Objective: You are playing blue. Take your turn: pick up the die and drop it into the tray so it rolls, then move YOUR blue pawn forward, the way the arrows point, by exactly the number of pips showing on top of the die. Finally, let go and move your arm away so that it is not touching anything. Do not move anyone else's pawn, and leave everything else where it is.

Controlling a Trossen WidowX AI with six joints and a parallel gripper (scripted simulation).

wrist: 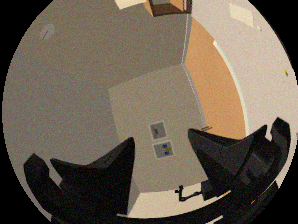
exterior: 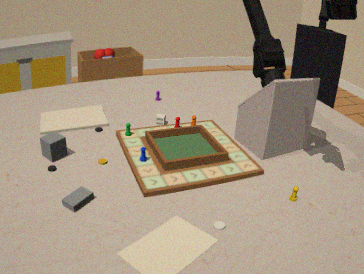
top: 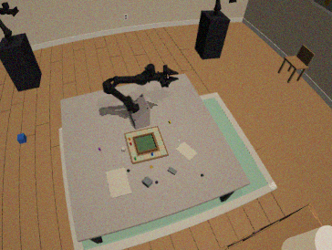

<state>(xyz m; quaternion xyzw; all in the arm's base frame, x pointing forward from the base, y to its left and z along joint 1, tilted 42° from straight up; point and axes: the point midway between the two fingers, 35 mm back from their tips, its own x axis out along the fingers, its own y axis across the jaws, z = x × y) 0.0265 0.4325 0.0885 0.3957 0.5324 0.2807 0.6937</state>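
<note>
Right now the white die is 480 mm below my gripper tip, 460 mm to the right of it and 200 mm ahead of it. Round my gripper tip: blue pawn (460 mm below, 300 mm ahead, 250 mm to the right); then yellow pawn (470 mm below, 30 mm to the right, 30 mm ahead); then green tray (480 mm below, 280 mm to the right, 190 mm ahead).
</note>
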